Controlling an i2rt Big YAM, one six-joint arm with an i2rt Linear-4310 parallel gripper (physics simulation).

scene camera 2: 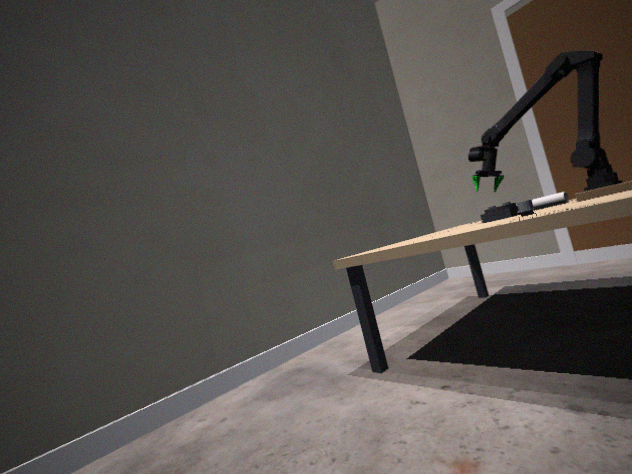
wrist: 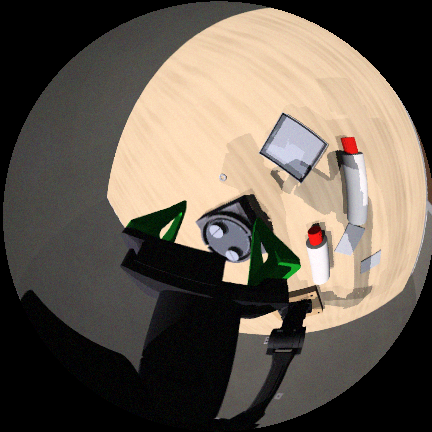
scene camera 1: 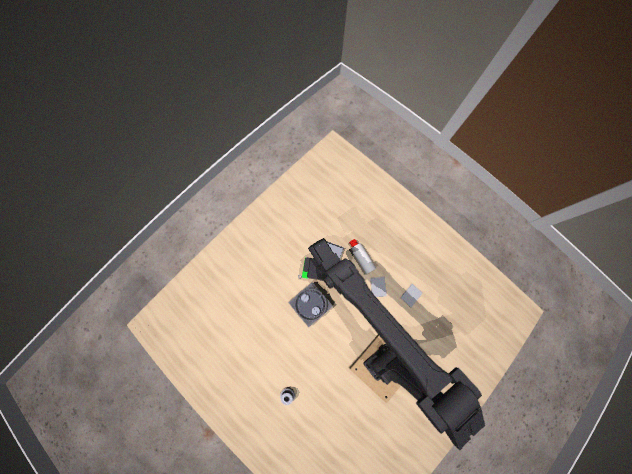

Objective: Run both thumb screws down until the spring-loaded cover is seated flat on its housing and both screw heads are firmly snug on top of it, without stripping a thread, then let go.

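Frame: origin at the arm's base, x right, y ahead, z up, level; metres.
Seen in the pictures: gripper, fingertip midpoint: (scene camera 2: 485, 191) (wrist: 220, 212) (scene camera 1: 315, 269); arm's base, origin of the base link: (scene camera 2: 604, 188) (wrist: 294, 306) (scene camera 1: 381, 361).
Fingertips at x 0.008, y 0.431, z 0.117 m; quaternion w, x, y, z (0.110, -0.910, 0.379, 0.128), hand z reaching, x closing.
Offsets run from my fingertips to a thing's middle. "pt": to the spot under its first point.
The dark square housing @(dx -0.089, dy -0.087, dz -0.115 m) (scene camera 1: 309, 322) (scene camera 2: 497, 212) lies on the table, with the round grey cover @(dx -0.089, dy -0.087, dz -0.101 m) (scene camera 1: 310, 304) (wrist: 225, 245) on its top. Two pale round screw heads show on the cover: one screw head @(pt dx -0.091, dy -0.053, dz -0.079 m) (scene camera 1: 304, 297) (wrist: 216, 230) and the other screw head (scene camera 1: 316, 310) (wrist: 232, 255). I cannot tell from these views whether the cover is flat or how tight the screws are. My gripper (scene camera 2: 486, 190) (wrist: 220, 212) points down, open and empty, its green fingers wide apart. It hangs clear above the table near the housing. In scene camera 1 the arm hides much of it.
A grey tray @(dx +0.101, dy +0.026, dz -0.133 m) (wrist: 306, 129) lies beyond the housing. A white cylinder with a red cap @(dx +0.197, dy -0.061, dz -0.118 m) (scene camera 1: 363, 257) (wrist: 356, 190) and a smaller one @(dx +0.086, dy -0.204, dz -0.118 m) (wrist: 319, 262) are nearby. Two grey flat pieces lie near the arm. A small ring @(dx -0.056, dy +0.030, dz -0.143 m) (wrist: 223, 177) and a small metallic object @(dx -0.371, dy -0.312, dz -0.119 m) (scene camera 1: 287, 395) are on the table.
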